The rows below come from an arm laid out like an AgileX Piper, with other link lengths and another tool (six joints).
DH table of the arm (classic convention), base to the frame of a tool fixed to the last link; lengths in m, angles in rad. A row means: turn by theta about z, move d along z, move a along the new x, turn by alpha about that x. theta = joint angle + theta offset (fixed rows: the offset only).
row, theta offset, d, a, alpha
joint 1, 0, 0.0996, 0, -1.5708
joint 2, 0.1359, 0, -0.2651, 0
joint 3, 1.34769, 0, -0.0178, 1.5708
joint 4, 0, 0.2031, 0, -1.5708
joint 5, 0, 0, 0, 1.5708
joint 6, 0.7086, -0.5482, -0.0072, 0.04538
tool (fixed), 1.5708, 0.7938, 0, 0
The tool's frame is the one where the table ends.
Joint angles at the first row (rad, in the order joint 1, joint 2, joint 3, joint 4, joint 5, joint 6):
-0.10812 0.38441 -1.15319 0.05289 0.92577 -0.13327
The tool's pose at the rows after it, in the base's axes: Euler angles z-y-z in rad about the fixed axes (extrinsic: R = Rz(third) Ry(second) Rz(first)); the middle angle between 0 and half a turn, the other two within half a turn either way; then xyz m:
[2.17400 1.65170 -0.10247 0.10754 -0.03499 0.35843]
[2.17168 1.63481 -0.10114 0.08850 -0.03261 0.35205]
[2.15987 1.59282 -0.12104 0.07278 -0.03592 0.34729]
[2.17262 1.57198 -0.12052 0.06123 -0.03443 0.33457]
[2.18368 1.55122 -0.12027 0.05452 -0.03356 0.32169]
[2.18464 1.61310 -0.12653 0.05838 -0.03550 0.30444]
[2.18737 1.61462 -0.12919 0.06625 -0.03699 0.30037]
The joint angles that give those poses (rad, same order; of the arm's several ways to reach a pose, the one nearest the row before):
-0.10812 0.30288 -1.15320 0.05135 0.99329 -0.13328
-0.10813 0.23136 -1.15046 0.05135 1.04523 -0.13329
-0.10810 0.15295 -1.12039 0.02855 1.05162 -0.13326
-0.10814 0.07335 -1.07654 0.02860 1.06606 -0.12043
-0.10809 -0.00002 -1.02201 0.02854 1.06373 -0.10965
-0.10812 -0.00001 -0.99596 0.02097 1.09941 -0.10350
-0.10810 0.00000 -0.95246 0.01829 1.05730 -0.10016

